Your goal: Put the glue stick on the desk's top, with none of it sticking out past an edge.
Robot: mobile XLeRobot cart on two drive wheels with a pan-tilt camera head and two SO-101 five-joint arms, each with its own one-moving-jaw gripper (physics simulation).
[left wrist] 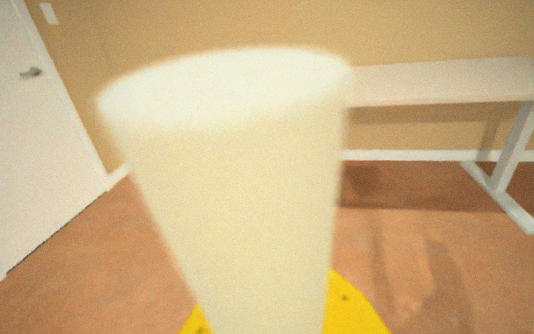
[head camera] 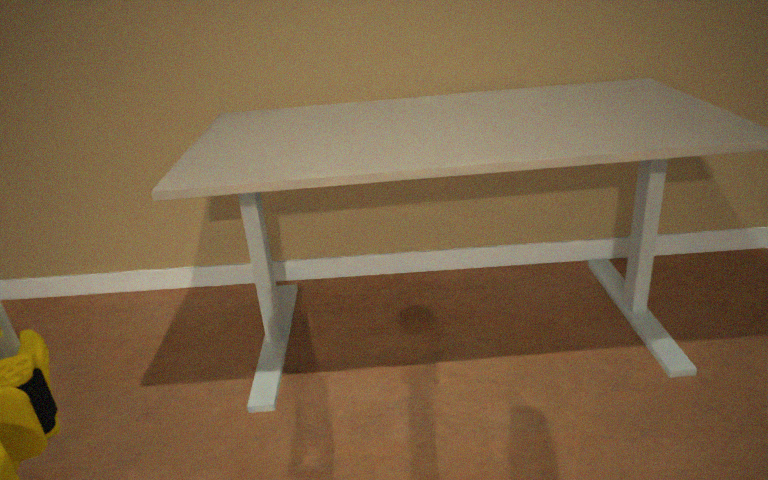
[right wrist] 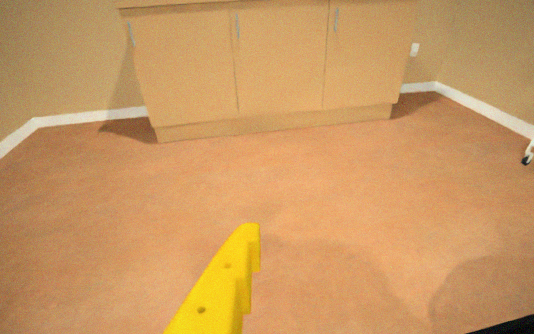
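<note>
The glue stick, a pale cream cylinder with a whiter end, stands large in the left wrist view, and a small part of it shows at the far left of the head view. My left gripper is shut on it, with yellow jaws at both its sides. The desk has a flat light top on two white legs; it lies ahead, to the right of the held glue stick and apart from it. My right gripper shows one notched yellow jaw and is fully open, over the floor.
A white door stands at the left in the left wrist view. A wooden cabinet with three doors stands against the wall in the right wrist view. A small white leg with a black caster shows at the right edge. The desk's feet reach forward on the floor.
</note>
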